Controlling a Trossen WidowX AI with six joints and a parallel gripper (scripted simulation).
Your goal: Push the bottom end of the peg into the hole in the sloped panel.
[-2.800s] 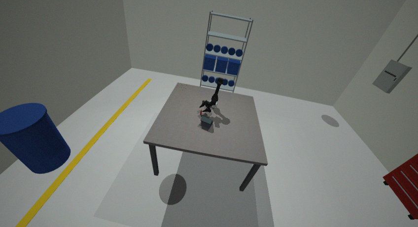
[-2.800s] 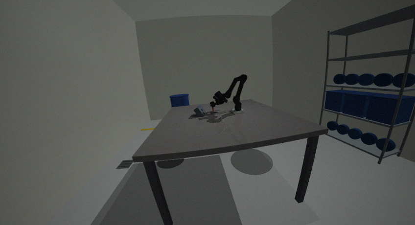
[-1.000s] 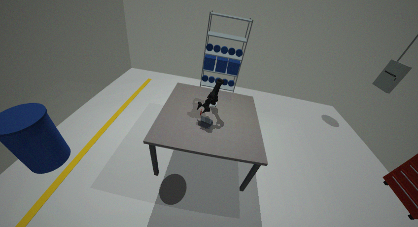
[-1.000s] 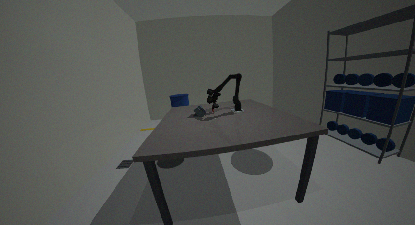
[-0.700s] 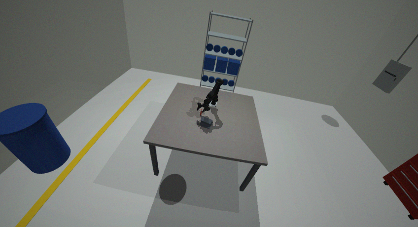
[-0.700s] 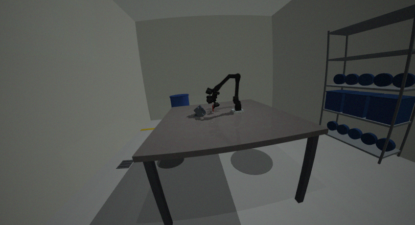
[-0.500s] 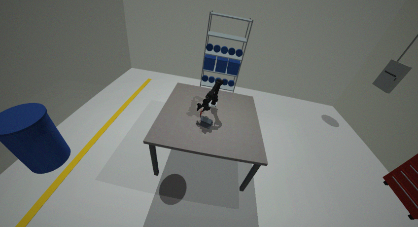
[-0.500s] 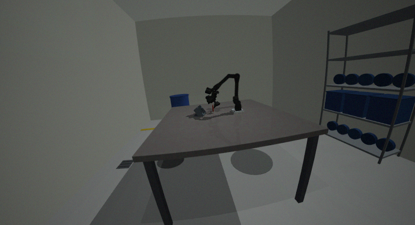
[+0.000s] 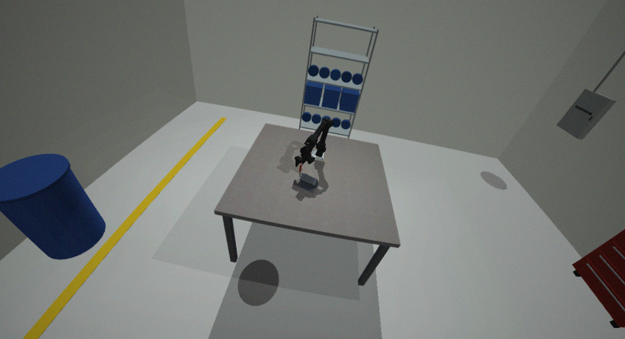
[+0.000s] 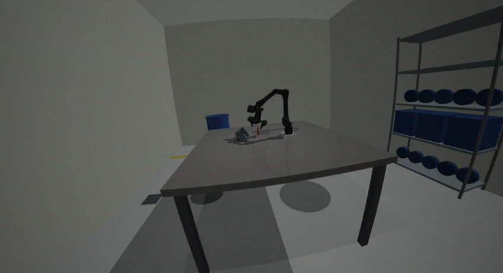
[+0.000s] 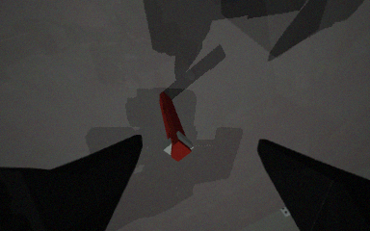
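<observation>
Now: gripper tip 1 cm to the right of the red square peg, 1 cm past it and 1 cm above it. From my gripper tip the other things lie so: panel 13 cm to the left, 13 cm ahead, 3 cm below.
</observation>
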